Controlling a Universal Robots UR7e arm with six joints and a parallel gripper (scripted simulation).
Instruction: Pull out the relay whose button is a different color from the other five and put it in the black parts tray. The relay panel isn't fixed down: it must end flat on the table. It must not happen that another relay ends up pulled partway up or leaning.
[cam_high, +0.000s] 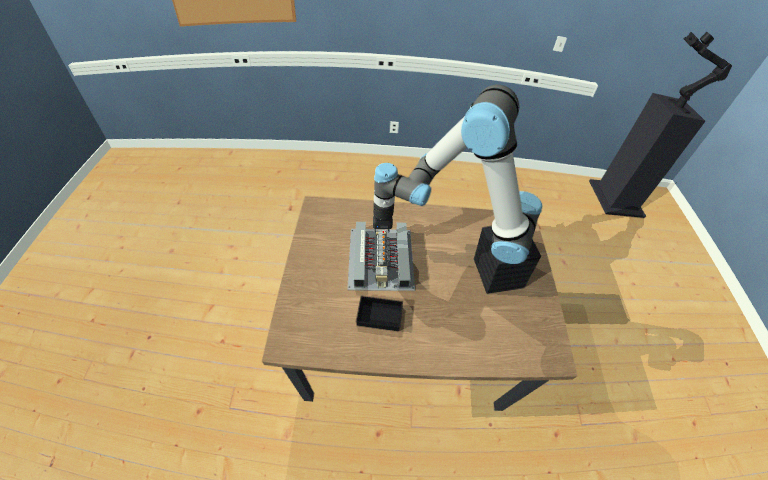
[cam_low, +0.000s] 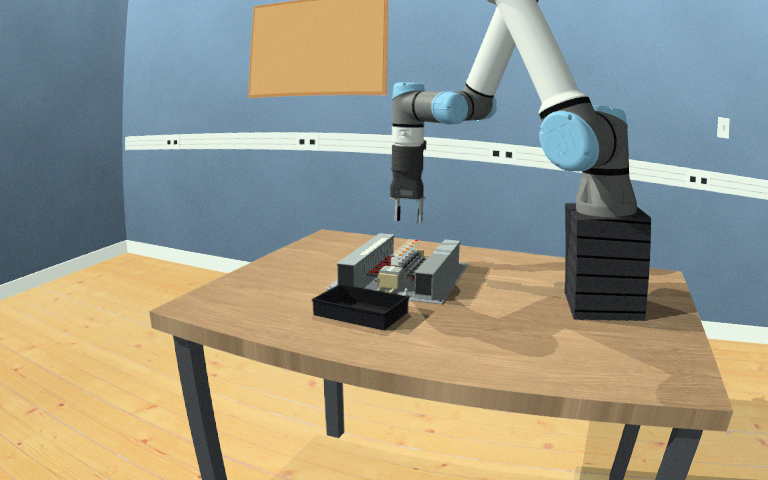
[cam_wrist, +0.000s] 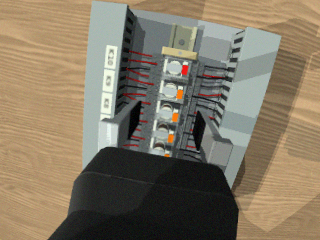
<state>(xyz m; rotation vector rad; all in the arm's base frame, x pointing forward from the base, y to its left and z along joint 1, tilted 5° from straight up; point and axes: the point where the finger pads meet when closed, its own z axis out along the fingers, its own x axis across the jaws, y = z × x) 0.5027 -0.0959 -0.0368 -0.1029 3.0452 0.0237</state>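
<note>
Right now my hand is 4 cm to the left of the relay and 9 cm above it. From my hand the other things lie so: relay panel: 5 cm to the left, 11 cm below; black parts tray: 1 cm behind, 32 cm to the left, 13 cm below.
</note>
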